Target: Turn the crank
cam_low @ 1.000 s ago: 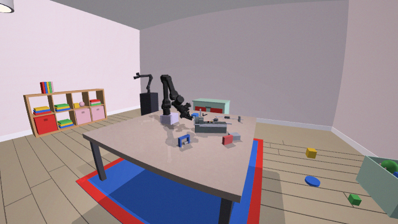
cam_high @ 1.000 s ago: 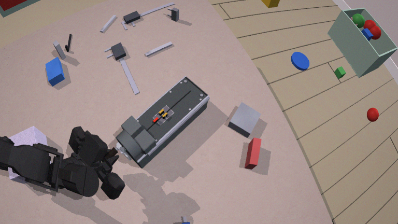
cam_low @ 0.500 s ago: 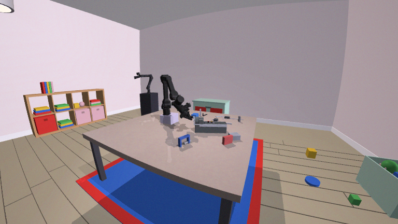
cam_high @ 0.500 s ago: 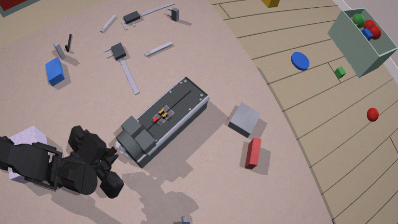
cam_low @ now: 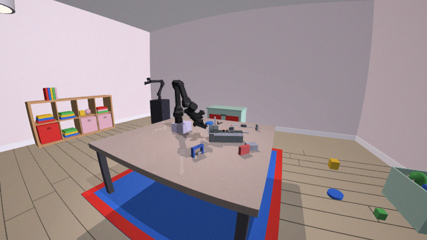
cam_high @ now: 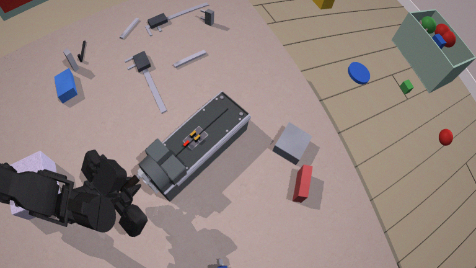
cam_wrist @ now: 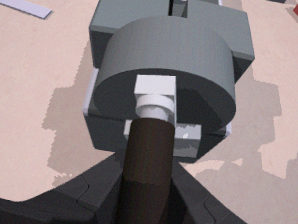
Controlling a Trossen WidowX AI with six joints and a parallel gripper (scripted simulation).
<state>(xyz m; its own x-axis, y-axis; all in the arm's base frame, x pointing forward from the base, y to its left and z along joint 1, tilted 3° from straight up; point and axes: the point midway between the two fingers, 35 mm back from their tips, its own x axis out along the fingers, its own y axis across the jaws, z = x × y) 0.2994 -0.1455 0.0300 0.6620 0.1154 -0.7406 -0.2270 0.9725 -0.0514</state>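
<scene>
Right now my gripper tip is 2 cm below the dark brown crank handle and 2 cm past it. The rest, counted from my gripper tip: red pointer (14 cm ahead, 3 cm to the left, 1 cm below); red block (32 cm ahead, 17 cm to the right, 7 cm below); grey block (36 cm ahead, 8 cm below, 7 cm to the right).
</scene>
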